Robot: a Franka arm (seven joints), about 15 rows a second.
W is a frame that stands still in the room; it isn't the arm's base.
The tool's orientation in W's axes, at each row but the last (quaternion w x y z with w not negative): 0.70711, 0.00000, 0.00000, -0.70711; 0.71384, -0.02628, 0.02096, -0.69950; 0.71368, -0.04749, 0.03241, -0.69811; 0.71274, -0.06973, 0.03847, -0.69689; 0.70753, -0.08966, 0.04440, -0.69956; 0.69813, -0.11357, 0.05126, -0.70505; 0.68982, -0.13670, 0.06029, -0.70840; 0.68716, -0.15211, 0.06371, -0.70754; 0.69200, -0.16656, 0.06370, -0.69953
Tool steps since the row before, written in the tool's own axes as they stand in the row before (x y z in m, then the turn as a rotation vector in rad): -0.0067, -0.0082, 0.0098, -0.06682, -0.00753, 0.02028; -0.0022, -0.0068, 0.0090, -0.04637, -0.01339, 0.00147; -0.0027, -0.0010, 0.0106, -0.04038, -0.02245, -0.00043; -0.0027, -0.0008, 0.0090, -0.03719, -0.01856, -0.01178; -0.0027, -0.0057, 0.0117, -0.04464, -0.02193, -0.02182; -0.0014, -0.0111, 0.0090, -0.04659, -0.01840, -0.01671; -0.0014, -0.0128, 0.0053, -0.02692, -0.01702, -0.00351; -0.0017, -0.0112, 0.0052, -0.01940, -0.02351, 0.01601; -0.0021, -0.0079, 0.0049, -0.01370, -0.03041, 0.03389
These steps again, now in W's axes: -0.0082, 0.0067, 0.0098, -0.00753, 0.06682, 0.02028; -0.0062, 0.0021, 0.0094, -0.01421, 0.04610, 0.00204; 0.0001, 0.0029, 0.0106, -0.02329, 0.03988, 0.00130; 0.0005, 0.0031, 0.0089, -0.02109, 0.03625, -0.01037; -0.0034, 0.0034, 0.0124, -0.02641, 0.04302, -0.02003; -0.0087, 0.0024, 0.0112, -0.02180, 0.04533, -0.01607; -0.0108, 0.0025, 0.0084, -0.01703, 0.02709, -0.00166; -0.0091, 0.0028, 0.0081, -0.01738, 0.02226, 0.01970; -0.0059, 0.0030, 0.0068, -0.01809, 0.01939, 0.03947
